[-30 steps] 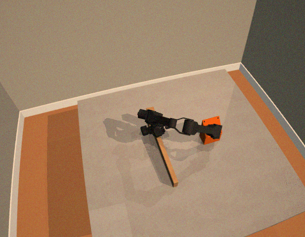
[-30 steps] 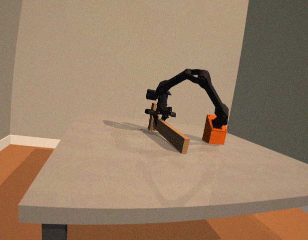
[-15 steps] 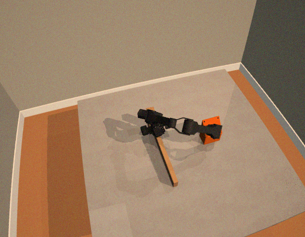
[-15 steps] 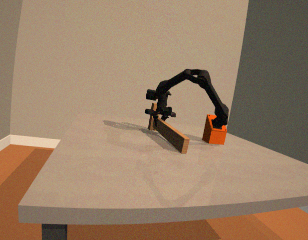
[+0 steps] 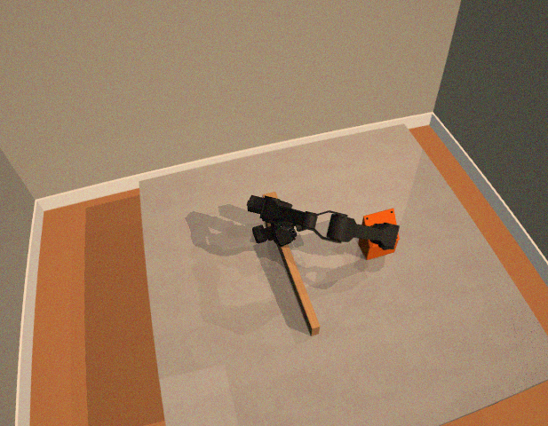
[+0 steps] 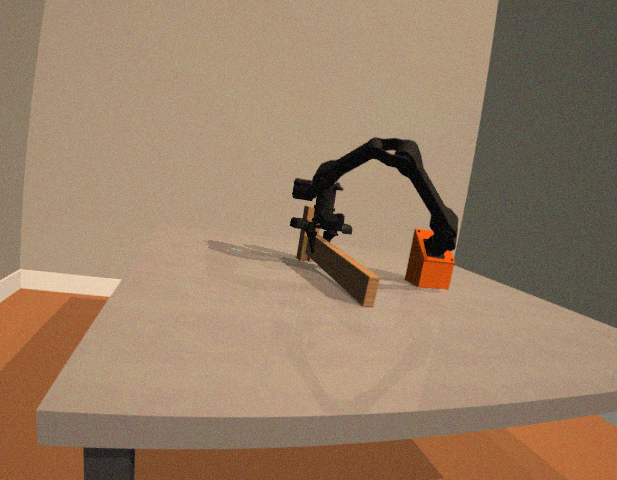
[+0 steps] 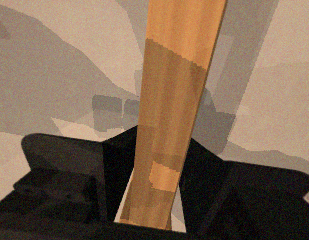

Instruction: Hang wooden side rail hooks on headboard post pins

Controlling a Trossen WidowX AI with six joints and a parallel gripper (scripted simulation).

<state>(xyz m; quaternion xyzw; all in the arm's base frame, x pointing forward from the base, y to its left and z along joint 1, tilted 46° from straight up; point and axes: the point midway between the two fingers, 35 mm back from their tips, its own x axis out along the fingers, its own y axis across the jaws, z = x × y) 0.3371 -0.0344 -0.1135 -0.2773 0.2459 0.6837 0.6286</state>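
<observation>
Right now the wooden headboard post is 100 mm to the right of my gripper tip, 40 mm above it and 10 mm ahead of it.
</observation>
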